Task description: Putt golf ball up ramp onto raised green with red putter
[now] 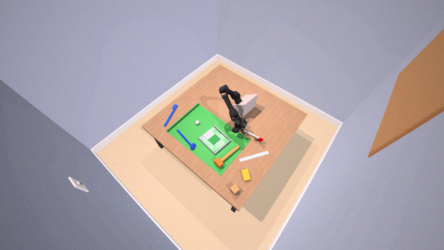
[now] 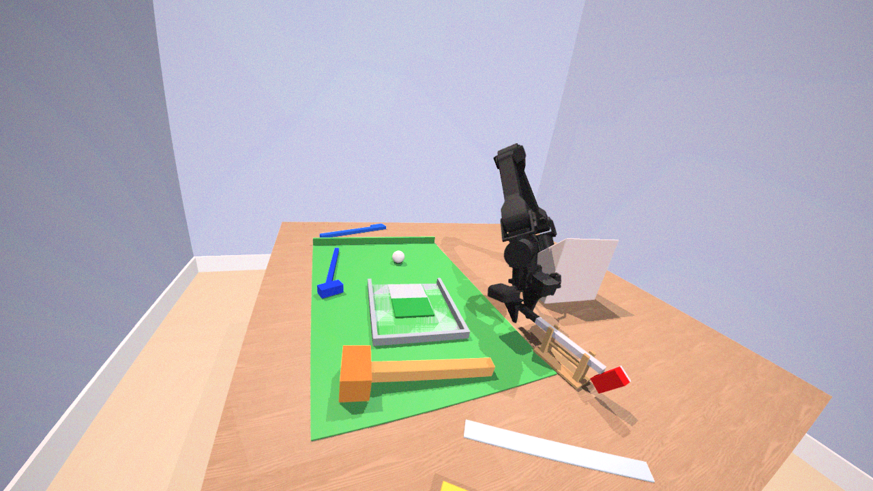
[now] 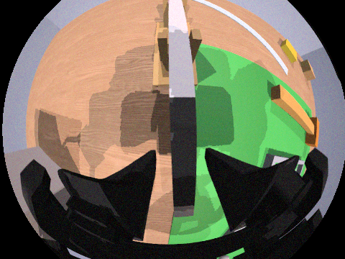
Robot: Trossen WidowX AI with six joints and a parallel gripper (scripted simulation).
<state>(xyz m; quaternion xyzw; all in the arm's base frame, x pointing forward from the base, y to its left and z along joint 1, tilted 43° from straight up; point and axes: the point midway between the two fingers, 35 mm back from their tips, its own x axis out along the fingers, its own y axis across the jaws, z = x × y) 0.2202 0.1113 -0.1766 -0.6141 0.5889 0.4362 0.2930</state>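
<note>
The red putter lies 110 mm to the left of my gripper tip, 30 mm behind it and 30 mm above it. The rest, counted from my gripper tip: grey-walled frame 250 mm ahead, 100 mm to the right, 20 mm below; white golf ball 390 mm to the right, 240 mm ahead, 10 mm below; white strip 280 mm to the left, 110 mm ahead, 30 mm below.
</note>
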